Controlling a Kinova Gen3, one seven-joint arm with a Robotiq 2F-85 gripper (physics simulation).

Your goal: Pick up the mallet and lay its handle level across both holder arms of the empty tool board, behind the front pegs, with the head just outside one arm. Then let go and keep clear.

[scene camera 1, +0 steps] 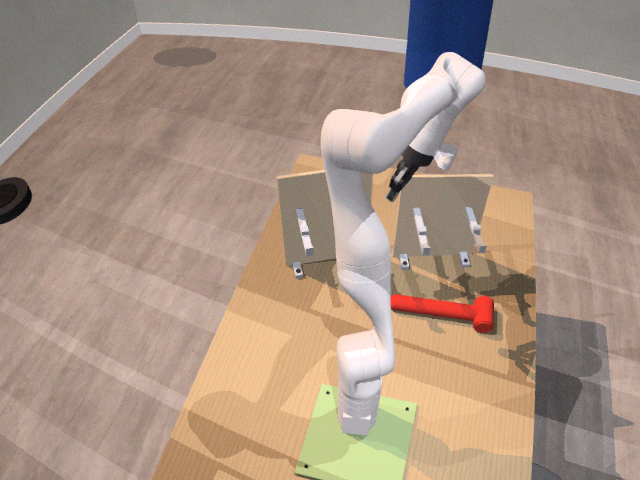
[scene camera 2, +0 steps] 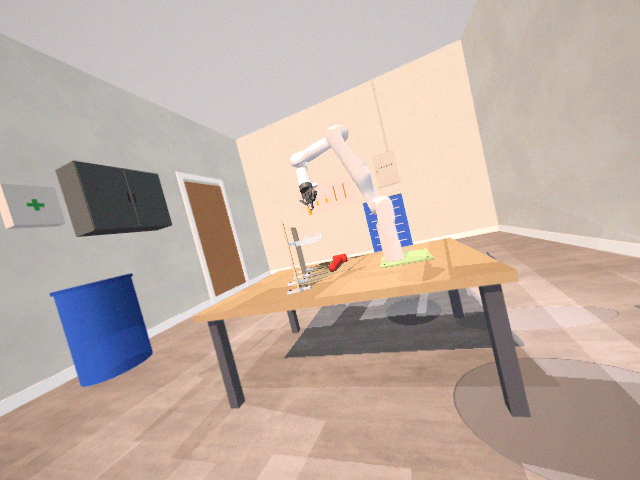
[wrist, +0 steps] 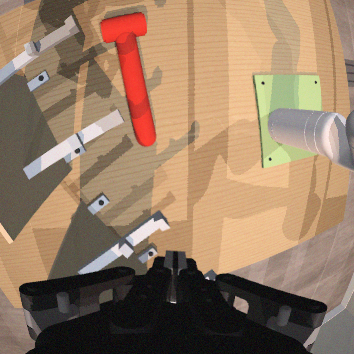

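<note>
The red mallet (scene camera 1: 434,307) (scene camera 2: 337,262) (wrist: 134,87) lies on the table in front of the right tool board (scene camera 1: 447,198) (wrist: 22,135). In scene camera 1 its head is at the right and its handle end meets the robot arm's outline. The right board's two holder arms, the left one (scene camera 1: 421,232) (wrist: 75,144) and the right one (scene camera 1: 474,229) (wrist: 37,49), carry nothing. My gripper (scene camera 1: 391,196) (scene camera 2: 310,205) (wrist: 173,263) is shut and empty, high above the boards and well apart from the mallet.
A left tool board (scene camera 1: 305,191) (wrist: 82,242) stands beside the right one, partly hidden by the robot arm; one holder arm (scene camera 1: 305,235) (wrist: 125,245) shows on it. Small feet stand at the boards' lower edges. The green base plate (scene camera 1: 387,449) (scene camera 2: 421,254) (wrist: 290,92) bears the robot.
</note>
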